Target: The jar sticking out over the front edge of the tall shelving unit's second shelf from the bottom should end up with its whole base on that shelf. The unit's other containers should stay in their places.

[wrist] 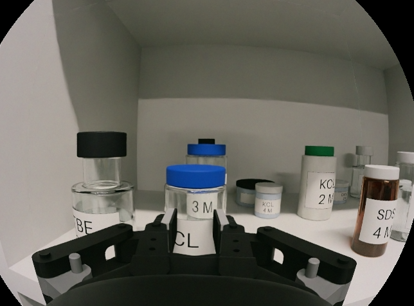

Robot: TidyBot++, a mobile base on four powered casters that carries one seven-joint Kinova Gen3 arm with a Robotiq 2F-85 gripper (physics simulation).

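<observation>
A clear jar (195, 176) with a blue lid and a white label ending in "CL" stands upright straight ahead in the wrist view, near the front of the white shelf (315, 237). Its base and the shelf edge below it are hidden behind the gripper. My gripper (194, 220) is partly open, with its fingertips apart and level with the jar's label. The fingers are not clamped on the jar, and whether they touch it cannot be told.
A clear black-lidded bottle (102, 172) stands close at left, beside the side wall (97, 85). Behind the jar is another blue-lidded jar (206, 150). To the right stand a small grey-lidded jar (268, 201), a green-lidded bottle (316, 182) and a brown SDS bottle (377, 215).
</observation>
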